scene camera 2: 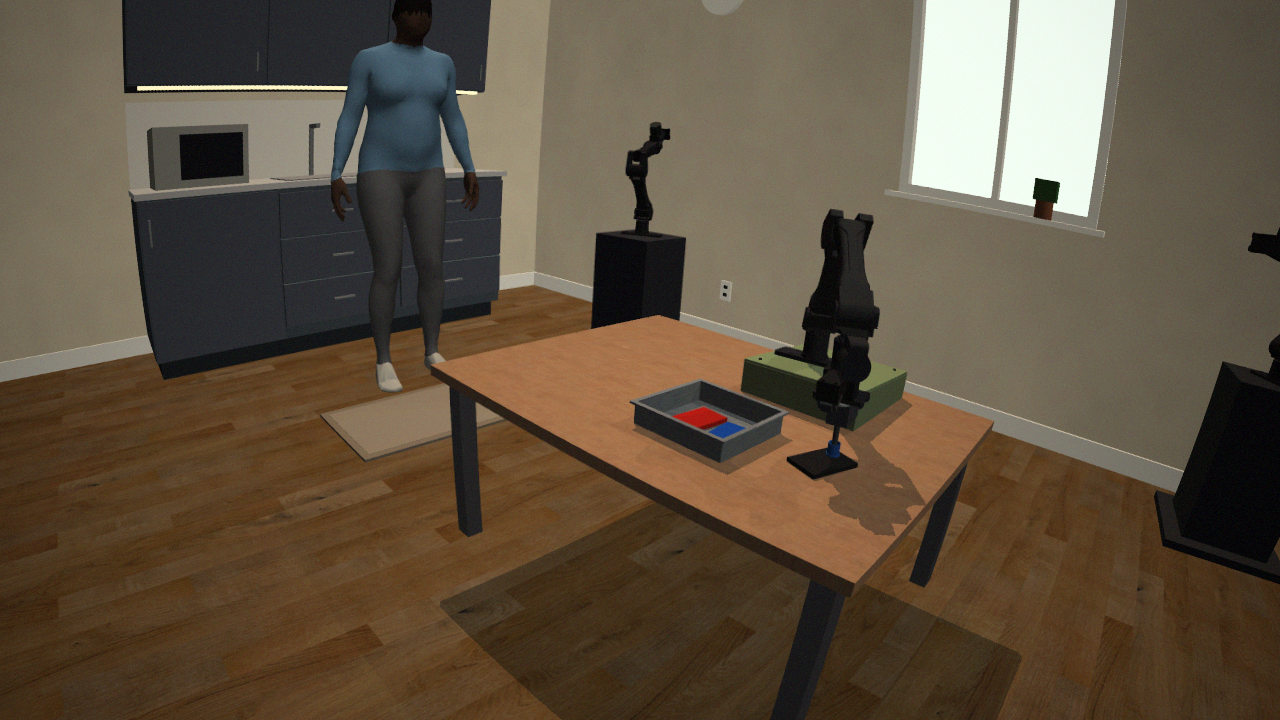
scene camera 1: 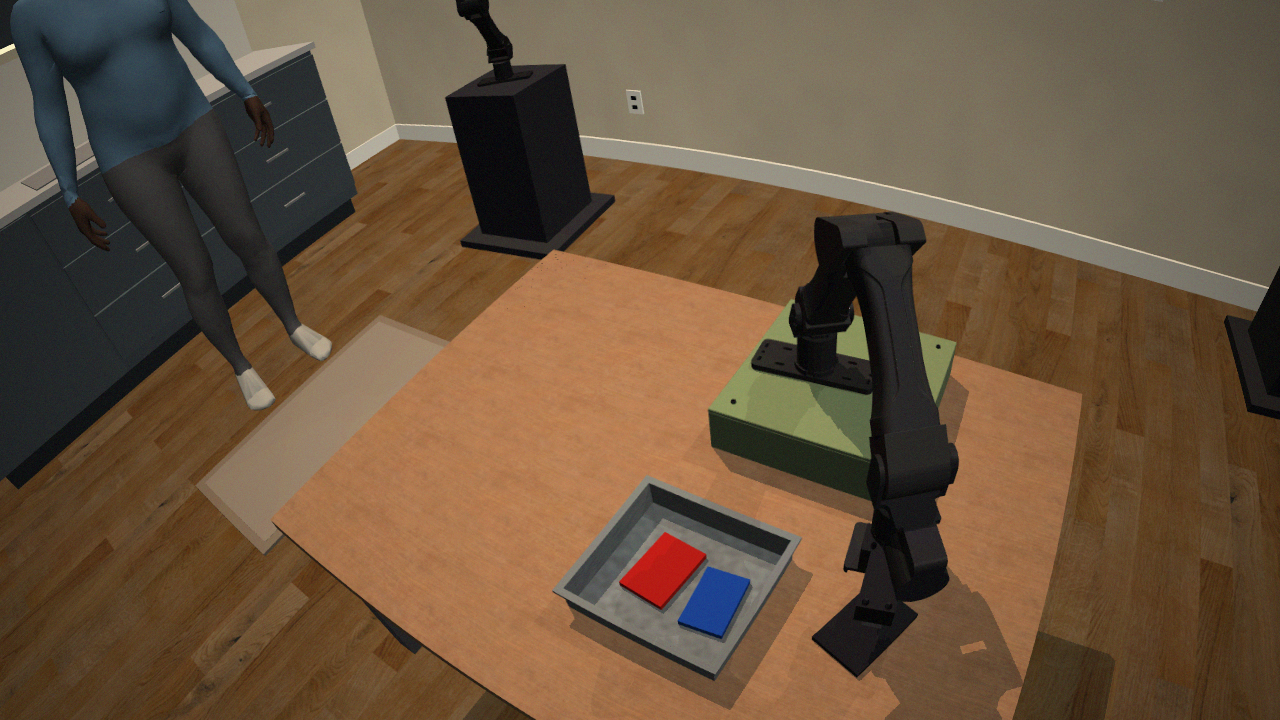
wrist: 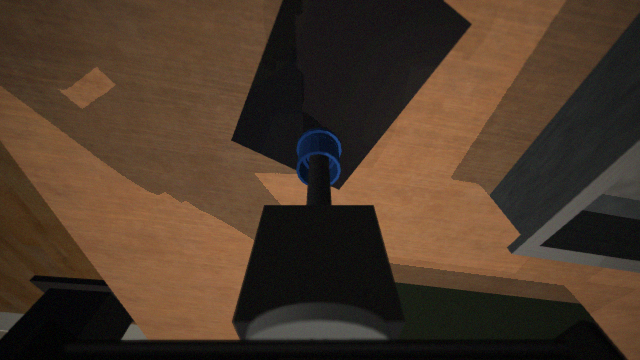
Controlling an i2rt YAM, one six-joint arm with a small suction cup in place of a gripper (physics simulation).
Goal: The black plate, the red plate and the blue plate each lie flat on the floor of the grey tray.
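Places are measured from the arm's base along level axes (x ahead, y left, z up), in centimetres.
Pixels of known places: end effector, tool point: (scene camera 2: 831,459) (wrist: 319,141); arm's base, origin of the base link: (scene camera 2: 813,360) (scene camera 1: 816,368).
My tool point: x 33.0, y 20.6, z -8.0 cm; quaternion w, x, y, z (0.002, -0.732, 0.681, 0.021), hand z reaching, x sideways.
For each thing: its middle in the pictures, then the offset to it from my tool point.
- black plate, body centre: (wrist: 332,88) (scene camera 1: 865,627) (scene camera 2: 822,462) dy -0.5, dx +3.8, dz +0.6 cm
- grey tray, body centre: (scene camera 1: 679,576) (scene camera 2: 709,417) dy -26.3, dx +5.8, dz +2.7 cm
- red plate, body centre: (scene camera 1: 663,570) (scene camera 2: 698,419) dy -29.4, dx +4.9, dz +1.0 cm
- blue plate, body centre: (scene camera 1: 714,602) (scene camera 2: 728,434) dy -20.8, dx +7.0, dz +1.0 cm
The black plate (scene camera 1: 847,640) (scene camera 2: 812,463) (wrist: 366,58) lies flat on the wooden table to the right of the grey tray (scene camera 1: 602,540) (scene camera 2: 680,435) (wrist: 577,147). My suction cup (scene camera 2: 833,449) (wrist: 318,150) points straight down and presses on the black plate near one corner, with suction on. The red plate (scene camera 1: 663,569) (scene camera 2: 699,416) and the blue plate (scene camera 1: 715,600) (scene camera 2: 726,429) lie flat side by side on the tray floor. In scene camera 1 the arm hides the cup.
The arm's green base block (scene camera 1: 787,420) (scene camera 2: 787,376) stands behind the tray and the black plate. The table's front edge runs close to the black plate. A person (scene camera 1: 152,135) (scene camera 2: 402,179) stands on the floor far to the left.
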